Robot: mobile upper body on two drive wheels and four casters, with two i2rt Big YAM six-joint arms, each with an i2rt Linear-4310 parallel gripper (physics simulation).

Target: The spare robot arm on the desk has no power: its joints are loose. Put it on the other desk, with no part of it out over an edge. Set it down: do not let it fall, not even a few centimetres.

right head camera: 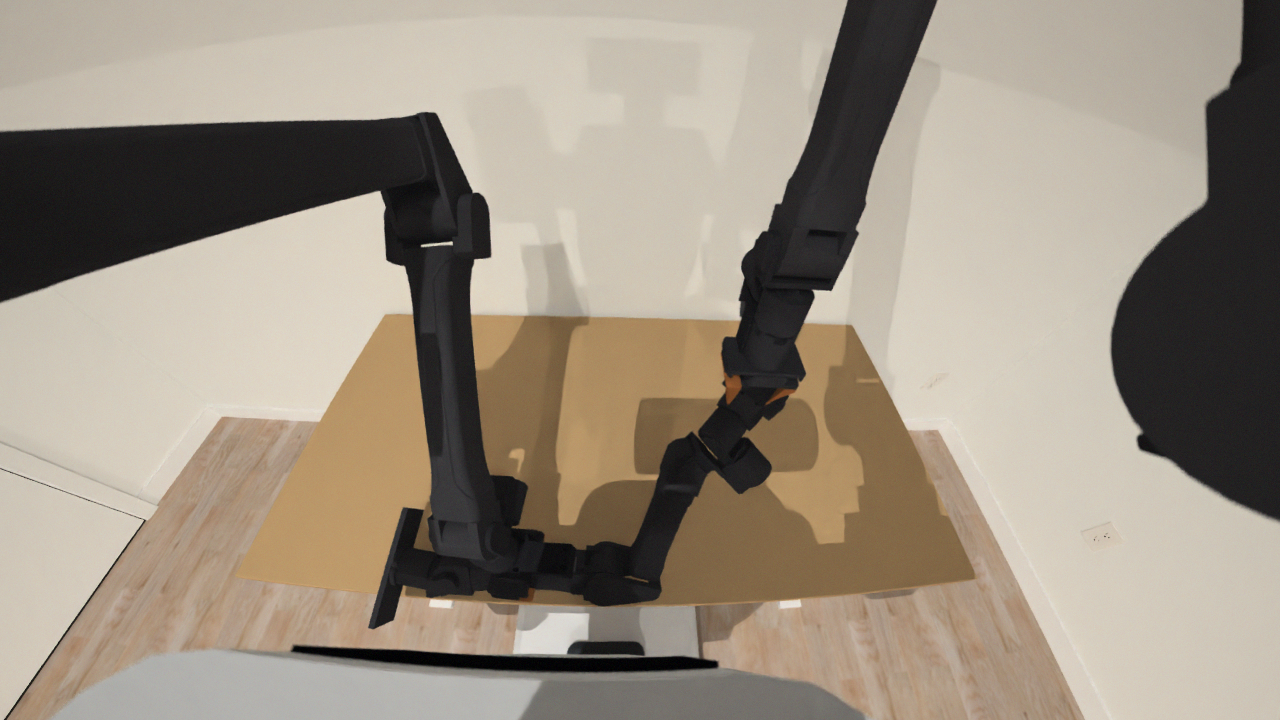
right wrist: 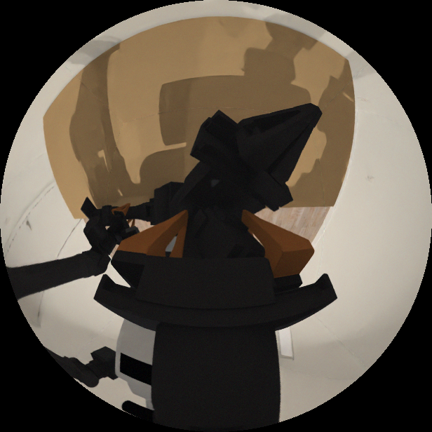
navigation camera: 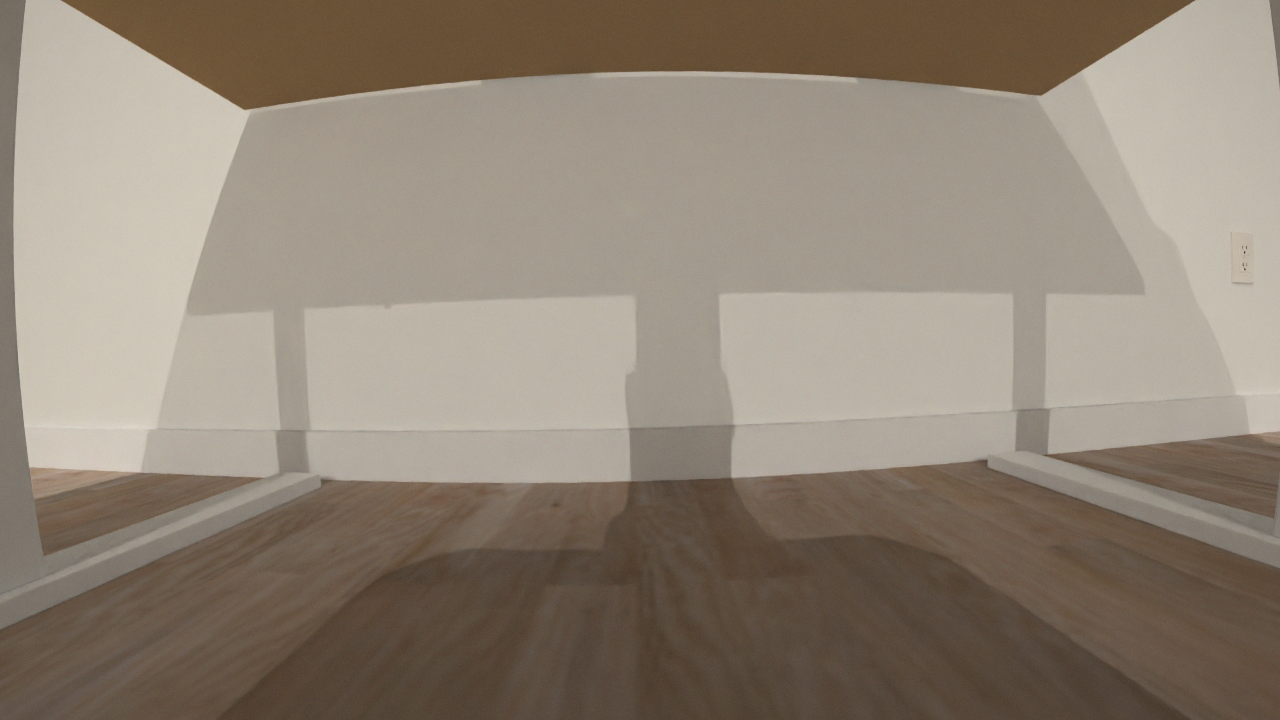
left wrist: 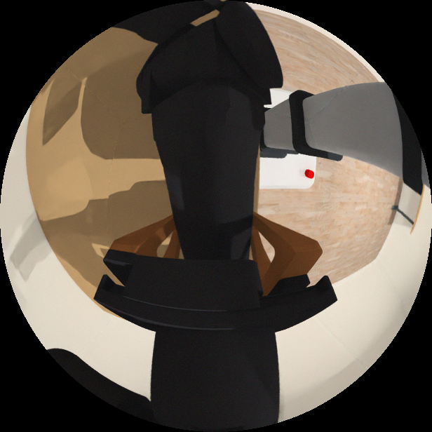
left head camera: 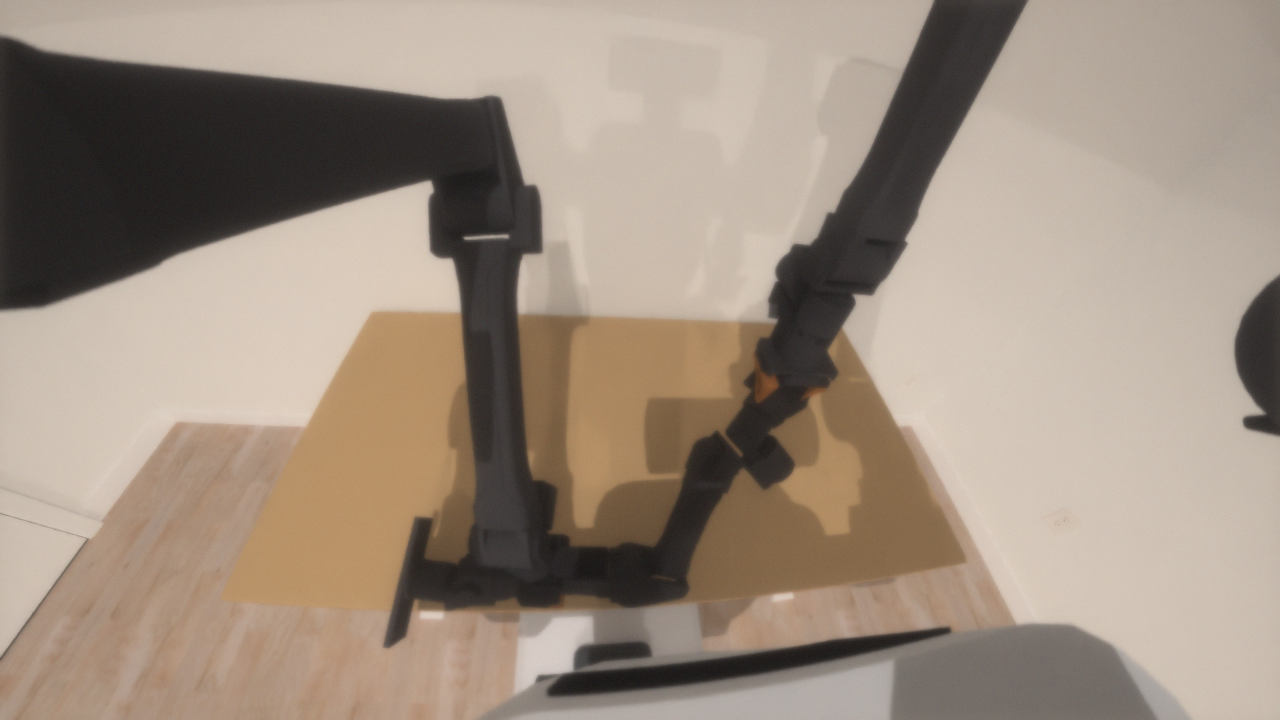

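The spare robot arm is black and bent, over the front part of the tan desk. Its flat end plate is at the left, partly beyond the front edge in the picture. My left gripper is shut on a thick link of the spare arm near that plate. My right gripper is shut on the spare arm's other end. Whether the arm touches the desk top is unclear.
A wall stands behind the desk. The robot's white base with a red knob and its grey column stand before the desk. Desk feet run along both sides underneath. A tan strip shows at the left wrist view's right rim.
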